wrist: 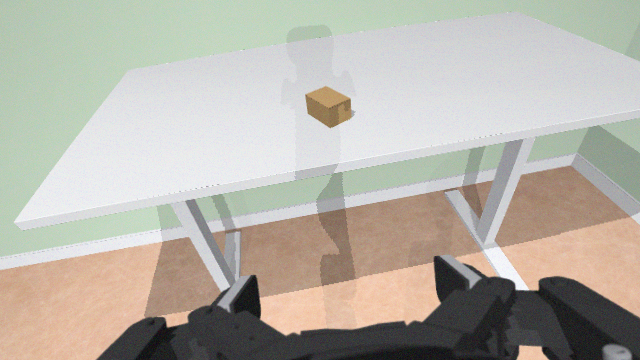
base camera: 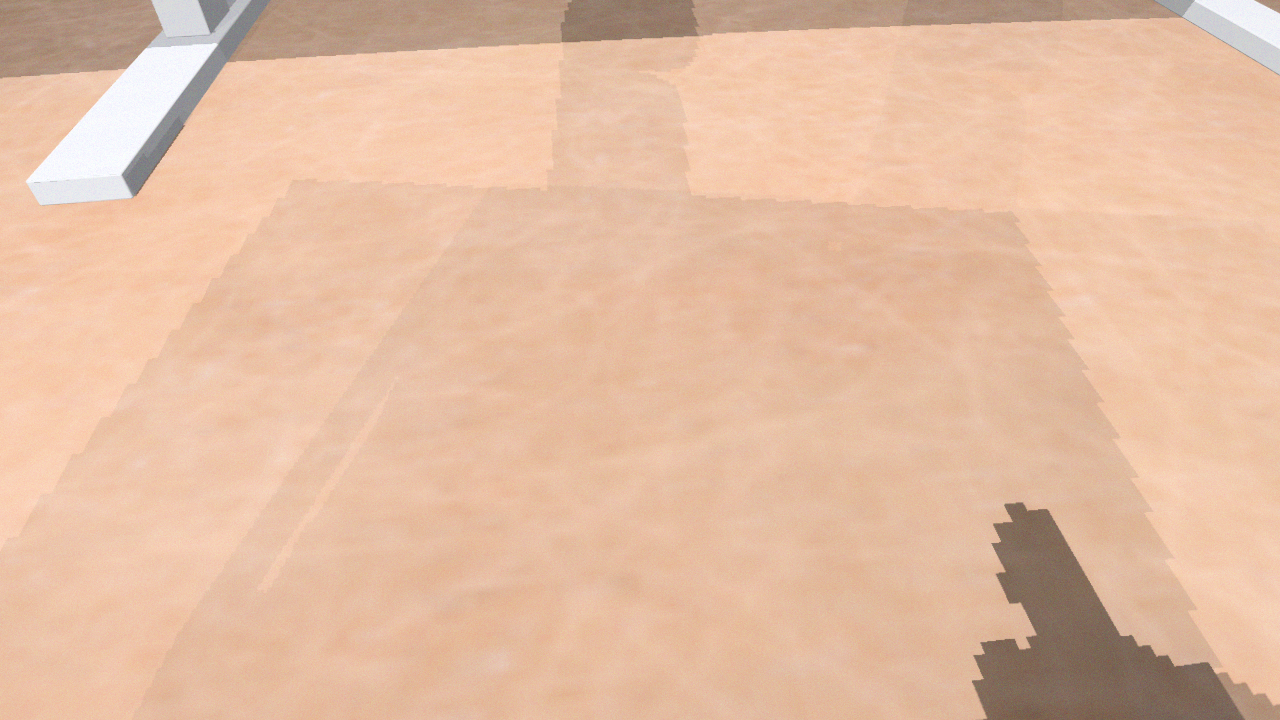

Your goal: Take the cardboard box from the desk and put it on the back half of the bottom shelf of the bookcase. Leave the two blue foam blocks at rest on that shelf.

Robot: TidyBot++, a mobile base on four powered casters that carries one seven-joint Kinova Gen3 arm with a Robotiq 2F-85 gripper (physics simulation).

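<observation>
A small brown cardboard box sits on the white desk, near the middle of its top, with one corner turned toward the camera in the wrist view. My gripper is open, its two fingertips wide apart with floor and shadow showing between them. In the wrist view it shows at the bottom of the picture, below and apart from the box. The bookcase and the two blue foam blocks do not show in either view.
The desk's legs stand on long feet. In the base camera view, one white desk foot lies at the upper left and another at the upper right. A green wall with a white baseboard stands behind the desk.
</observation>
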